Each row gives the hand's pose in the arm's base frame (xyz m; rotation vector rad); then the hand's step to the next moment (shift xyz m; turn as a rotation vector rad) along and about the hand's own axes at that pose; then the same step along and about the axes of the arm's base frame.
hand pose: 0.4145 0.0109 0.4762 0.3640 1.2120 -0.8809
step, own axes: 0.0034 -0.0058 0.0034 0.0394 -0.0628 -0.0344
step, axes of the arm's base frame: -0.0018 -0.0073 -0.0008 -0.0664 -0.0318 -0.0354
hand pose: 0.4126 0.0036 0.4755 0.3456 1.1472 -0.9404
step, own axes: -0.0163 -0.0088 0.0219 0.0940 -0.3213 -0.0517
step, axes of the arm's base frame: 0.0051 -0.0124 0.0253 -0.2734 -0.1970 -0.0350
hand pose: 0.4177 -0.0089 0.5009 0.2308 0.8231 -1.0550
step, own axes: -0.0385 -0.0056 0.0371 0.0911 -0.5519 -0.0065
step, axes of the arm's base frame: 0.0044 0.0034 0.0535 -0.4458 -0.3349 0.0454
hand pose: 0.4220 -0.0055 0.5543 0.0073 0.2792 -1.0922
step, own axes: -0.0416 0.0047 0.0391 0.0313 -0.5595 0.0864
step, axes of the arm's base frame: -0.0051 0.0330 0.0466 -0.4577 -0.2994 0.1496
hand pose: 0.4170 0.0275 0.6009 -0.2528 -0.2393 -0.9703
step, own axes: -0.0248 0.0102 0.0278 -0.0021 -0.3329 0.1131
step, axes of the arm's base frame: -0.0074 0.0336 0.0175 -0.2890 -0.1424 0.1409
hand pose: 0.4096 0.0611 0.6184 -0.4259 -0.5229 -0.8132
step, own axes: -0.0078 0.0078 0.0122 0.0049 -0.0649 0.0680
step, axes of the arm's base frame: -0.0018 0.0159 0.0039 -0.0658 -0.0058 0.0670
